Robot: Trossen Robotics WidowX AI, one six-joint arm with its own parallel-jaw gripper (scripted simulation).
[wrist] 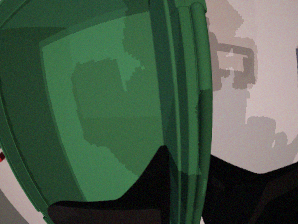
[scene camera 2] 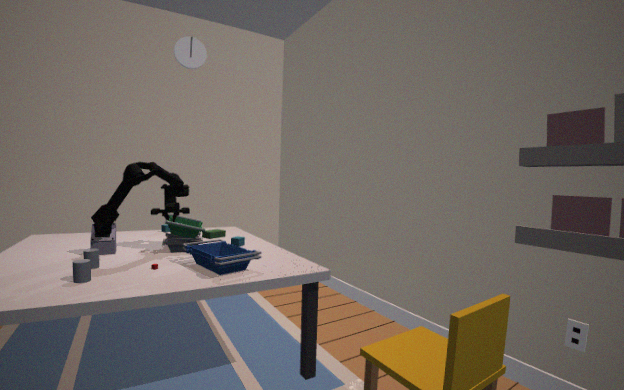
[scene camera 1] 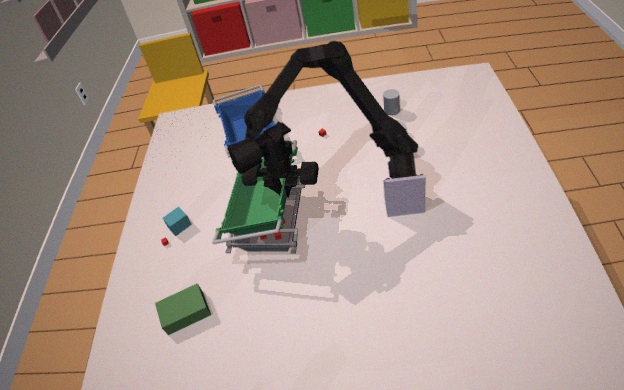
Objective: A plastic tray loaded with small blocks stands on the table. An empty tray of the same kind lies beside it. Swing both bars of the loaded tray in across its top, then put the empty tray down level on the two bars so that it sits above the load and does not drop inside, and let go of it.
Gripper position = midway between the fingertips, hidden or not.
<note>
In view: the gripper point(scene camera 1: 286, 196), a green tray point(scene camera 1: 251, 209) and a green box point(scene camera 1: 188, 306).
The green tray is seen too in the wrist view point(wrist: 95, 95). The gripper shows as well in the wrist view point(wrist: 174, 150). The wrist view does not show the green box: it is out of frame.
</note>
